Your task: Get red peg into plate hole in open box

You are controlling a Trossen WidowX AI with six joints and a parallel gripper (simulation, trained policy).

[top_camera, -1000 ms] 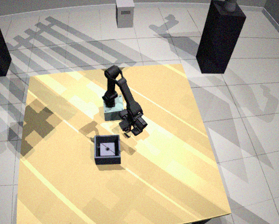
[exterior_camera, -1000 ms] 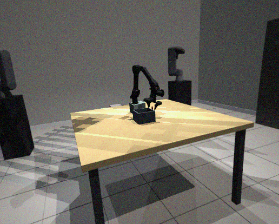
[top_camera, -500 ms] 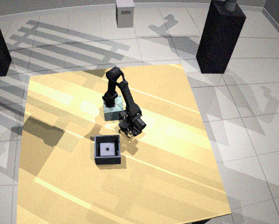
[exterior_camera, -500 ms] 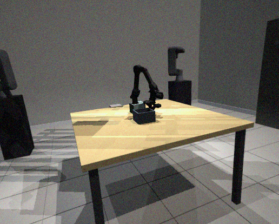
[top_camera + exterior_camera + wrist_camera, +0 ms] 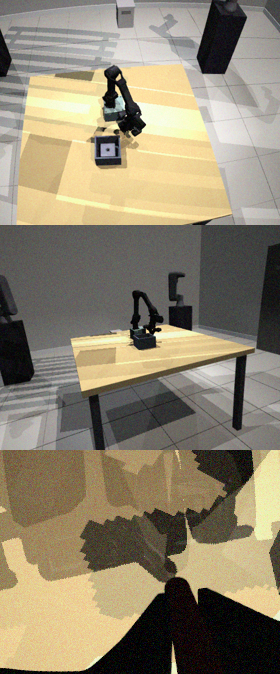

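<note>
Now: the plate 160 mm ahead of my gripper tip, 140 mm to the right of it and 10 mm above it. The rest, counted from my gripper tip: red peg: 20 mm above, 10 mm to the left; dark box: 160 mm ahead, 140 mm to the right, 10 mm below.
</note>
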